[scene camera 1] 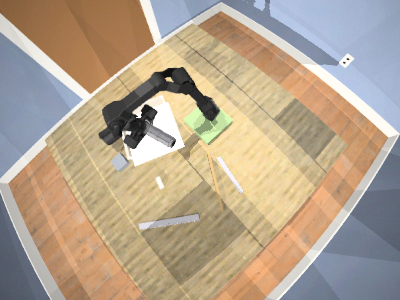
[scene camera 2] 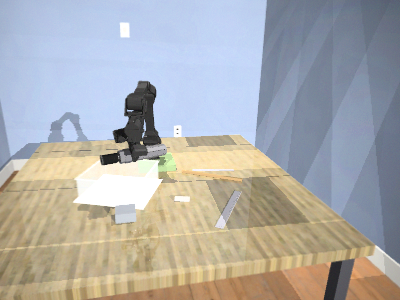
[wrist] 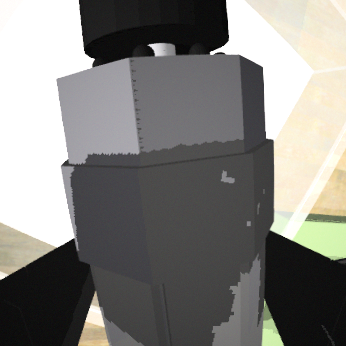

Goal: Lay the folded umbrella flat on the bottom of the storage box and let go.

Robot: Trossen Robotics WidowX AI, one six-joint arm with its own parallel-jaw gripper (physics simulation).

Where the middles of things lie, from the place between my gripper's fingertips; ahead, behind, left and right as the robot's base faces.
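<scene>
Storage box (scene camera 2: pixel 131 183): position 10 mm behind my hand, 50 mm to the right of it, 100 mm below it.
</scene>
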